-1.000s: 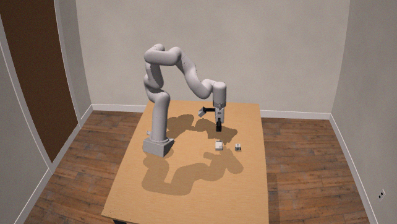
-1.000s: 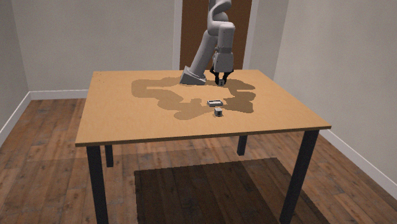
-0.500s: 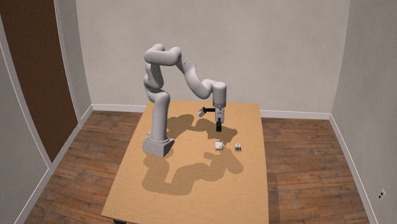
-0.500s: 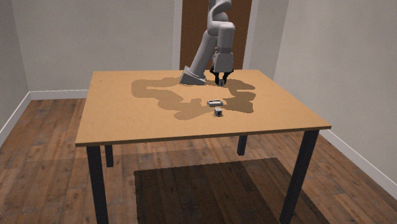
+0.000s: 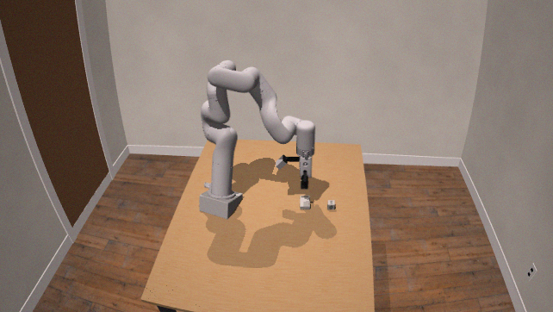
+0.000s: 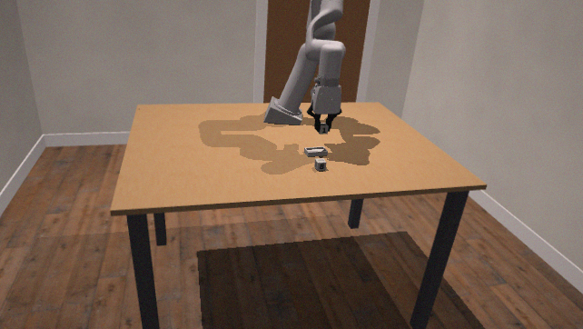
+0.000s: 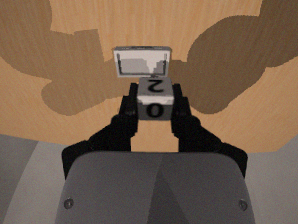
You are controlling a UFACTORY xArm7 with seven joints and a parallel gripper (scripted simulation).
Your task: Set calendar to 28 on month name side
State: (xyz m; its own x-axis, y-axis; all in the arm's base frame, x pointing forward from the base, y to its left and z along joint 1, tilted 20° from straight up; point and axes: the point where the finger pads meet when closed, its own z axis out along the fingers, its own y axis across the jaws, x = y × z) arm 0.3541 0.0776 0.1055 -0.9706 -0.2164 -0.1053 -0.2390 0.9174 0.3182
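My hand is 10 mm short of the grey calendar tray, 20 mm to the left of it and 100 mm above it.
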